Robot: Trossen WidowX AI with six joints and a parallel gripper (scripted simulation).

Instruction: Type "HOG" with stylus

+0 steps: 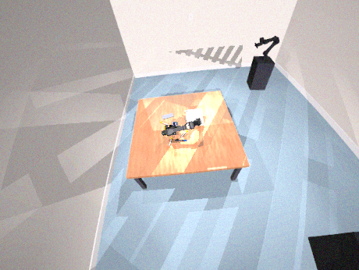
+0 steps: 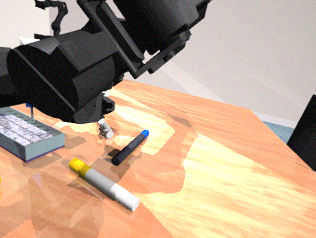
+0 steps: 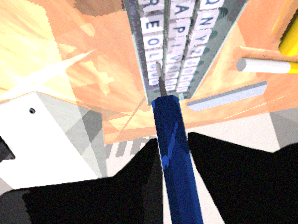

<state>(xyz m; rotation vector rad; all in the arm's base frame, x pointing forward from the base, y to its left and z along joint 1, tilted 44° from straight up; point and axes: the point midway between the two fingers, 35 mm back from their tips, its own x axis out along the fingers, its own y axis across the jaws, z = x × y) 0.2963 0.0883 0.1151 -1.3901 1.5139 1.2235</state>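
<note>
My gripper tip is 12 cm short of the yellow marker, 1 cm to the right of it and 8 cm above it. Round my gripper tip: blue stylus 1 cm below.
</note>
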